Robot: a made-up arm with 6 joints.
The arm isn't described. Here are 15 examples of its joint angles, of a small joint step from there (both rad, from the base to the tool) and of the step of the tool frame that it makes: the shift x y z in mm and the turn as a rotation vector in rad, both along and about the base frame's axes.
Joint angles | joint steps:
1: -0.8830 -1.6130 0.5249 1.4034 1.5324 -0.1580 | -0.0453 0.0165 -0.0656 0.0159 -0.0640 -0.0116
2: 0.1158 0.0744 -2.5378 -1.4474 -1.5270 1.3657 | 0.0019 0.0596 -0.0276 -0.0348 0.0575 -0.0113
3: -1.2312 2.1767 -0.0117 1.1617 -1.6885 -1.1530 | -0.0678 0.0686 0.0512 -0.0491 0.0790 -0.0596
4: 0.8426 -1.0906 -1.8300 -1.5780 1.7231 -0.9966 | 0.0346 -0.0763 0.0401 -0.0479 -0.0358 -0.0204
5: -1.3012 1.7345 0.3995 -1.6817 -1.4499 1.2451 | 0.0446 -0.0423 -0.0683 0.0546 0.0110 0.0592
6: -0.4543 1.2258 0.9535 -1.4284 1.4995 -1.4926 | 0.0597 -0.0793 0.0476 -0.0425 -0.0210 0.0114
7: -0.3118 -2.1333 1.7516 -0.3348 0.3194 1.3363 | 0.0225 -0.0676 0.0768 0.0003 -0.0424 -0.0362
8: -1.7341 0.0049 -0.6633 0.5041 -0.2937 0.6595 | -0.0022 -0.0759 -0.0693 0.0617 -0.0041 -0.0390
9: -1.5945 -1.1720 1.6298 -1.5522 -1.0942 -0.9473 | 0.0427 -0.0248 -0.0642 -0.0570 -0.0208 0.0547
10: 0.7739 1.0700 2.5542 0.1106 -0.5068 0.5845 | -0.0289 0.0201 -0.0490 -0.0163 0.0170 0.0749
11: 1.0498 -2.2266 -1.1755 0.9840 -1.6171 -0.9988 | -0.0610 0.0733 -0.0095 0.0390 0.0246 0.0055
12: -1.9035 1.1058 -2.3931 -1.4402 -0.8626 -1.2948 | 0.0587 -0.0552 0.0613 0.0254 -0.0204 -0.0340
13: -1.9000 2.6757 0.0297 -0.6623 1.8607 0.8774 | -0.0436 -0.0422 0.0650 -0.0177 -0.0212 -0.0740
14: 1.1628 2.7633 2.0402 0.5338 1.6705 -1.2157 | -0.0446 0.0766 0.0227 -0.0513 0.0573 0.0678
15: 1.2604 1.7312 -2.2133 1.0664 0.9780 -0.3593 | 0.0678 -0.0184 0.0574 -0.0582 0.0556 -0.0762
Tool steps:
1: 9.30 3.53 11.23 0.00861 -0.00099 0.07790
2: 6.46 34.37 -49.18 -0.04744 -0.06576 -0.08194
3: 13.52 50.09 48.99 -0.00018 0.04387 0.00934
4: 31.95 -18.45 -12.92 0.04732 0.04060 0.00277
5: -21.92 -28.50 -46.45 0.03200 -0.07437 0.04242
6: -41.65 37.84 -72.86 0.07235 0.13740 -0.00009
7: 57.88 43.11 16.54 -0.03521 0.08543 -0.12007
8: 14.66 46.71 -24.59 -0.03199 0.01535 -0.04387
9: 4.52 12.07 30.96 0.03424 0.04914 -0.03750
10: 36.78 -4.12 -24.96 -0.01927 0.05134 -0.09454
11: -18.18 -26.02 23.17 -0.02965 -0.03847 -0.09773
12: -32.88 13.23 -22.64 0.06317 0.04444 -0.04967
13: 7.21 31.88 27.92 -0.13310 0.04835 -0.00823
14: -14.50 -26.98 31.85 -0.03623 0.09127 -0.10583
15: -10.70 9.58 15.56 0.01105 -0.07460 -0.01301
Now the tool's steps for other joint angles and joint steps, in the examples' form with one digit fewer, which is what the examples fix.
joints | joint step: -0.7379 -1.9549 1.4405 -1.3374 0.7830 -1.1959 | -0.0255 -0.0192 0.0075 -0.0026 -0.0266 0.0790
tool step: 13.1 9.7 11.5 0.0030 -0.0280 -0.0821
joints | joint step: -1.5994 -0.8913 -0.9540 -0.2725 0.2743 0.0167 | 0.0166 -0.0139 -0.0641 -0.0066 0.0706 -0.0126
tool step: 25.5 2.6 -25.0 -0.0568 0.1107 -0.0284
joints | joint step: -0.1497 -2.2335 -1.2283 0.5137 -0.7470 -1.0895 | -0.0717 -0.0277 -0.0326 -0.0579 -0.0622 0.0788
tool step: 16.2 -0.5 28.8 -0.0500 0.0888 -0.0090
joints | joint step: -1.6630 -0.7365 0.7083 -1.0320 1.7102 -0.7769 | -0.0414 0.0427 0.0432 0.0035 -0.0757 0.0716
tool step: -3.9 -7.3 8.8 0.0093 -0.0655 -0.0302
